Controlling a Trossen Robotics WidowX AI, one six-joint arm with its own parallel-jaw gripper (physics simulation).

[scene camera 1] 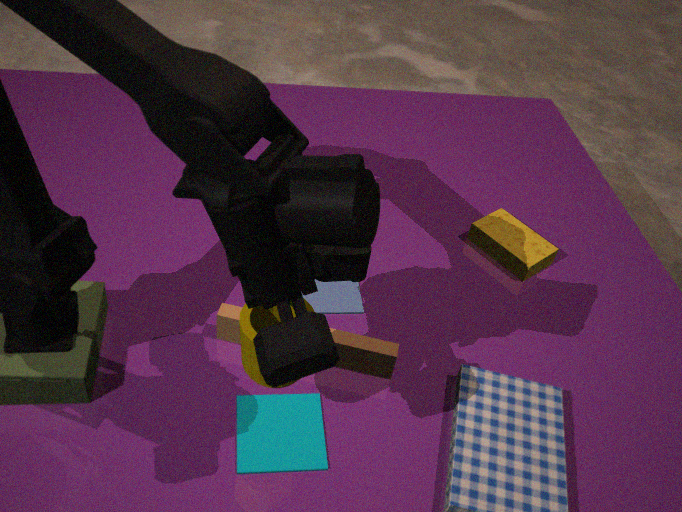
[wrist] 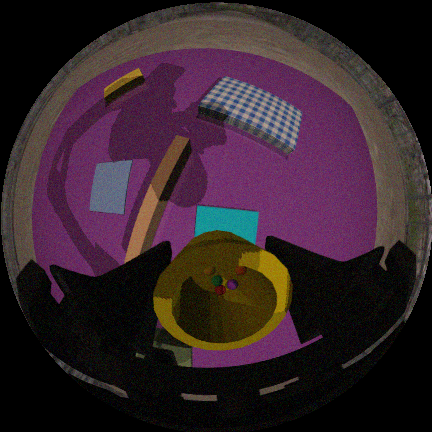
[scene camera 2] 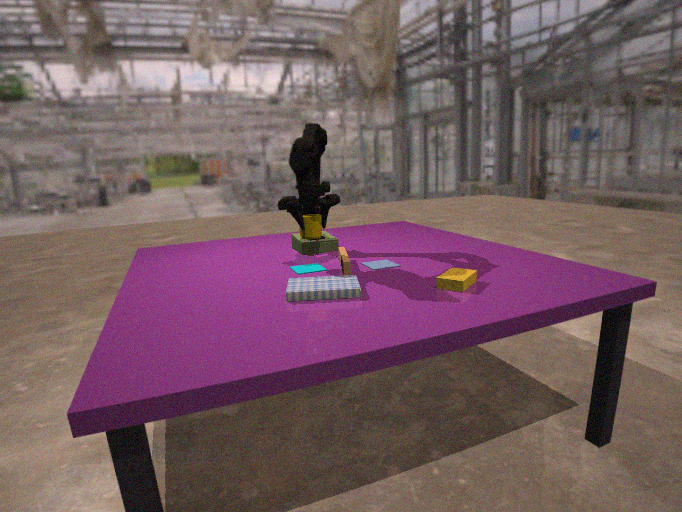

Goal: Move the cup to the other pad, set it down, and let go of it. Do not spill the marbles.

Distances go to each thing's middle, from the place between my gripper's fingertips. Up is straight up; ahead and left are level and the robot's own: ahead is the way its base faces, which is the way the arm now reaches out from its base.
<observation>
Now: the cyan pad (scene camera 1: 276,433) 20 mm behind my hand, 20 mm to the right of it and 130 mm below it. From my hand the other things lie so: wooden bar (scene camera 1: 364,354) (30 mm ahead, 80 mm to the left, 110 mm below).
</observation>
